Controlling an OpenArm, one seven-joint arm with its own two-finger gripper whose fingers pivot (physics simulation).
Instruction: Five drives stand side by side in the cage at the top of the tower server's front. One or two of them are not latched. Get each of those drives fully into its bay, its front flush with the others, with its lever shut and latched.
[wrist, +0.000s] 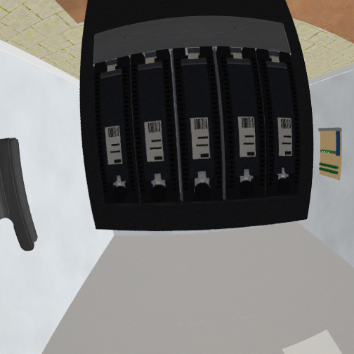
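Observation:
Five dark drives stand side by side in the black cage in the wrist view: leftmost, second, middle, fourth and rightmost. Each has a white label and silver pieces at its top and bottom. The levers look folded along the fronts, with none swung out wide. Pale lines edge both sides of the middle drive, and a bright rim shows round its lower round part. Small differences in depth or latching cannot be told. My gripper is open and empty; one dark finger shows at the left edge, apart from the cage.
The tower's grey surface extends below the cage. A grey strip lies above the drives. A tan panel with green and blue parts is at the right. A pale piece shows at the lower right, and yellowish paving at the upper left.

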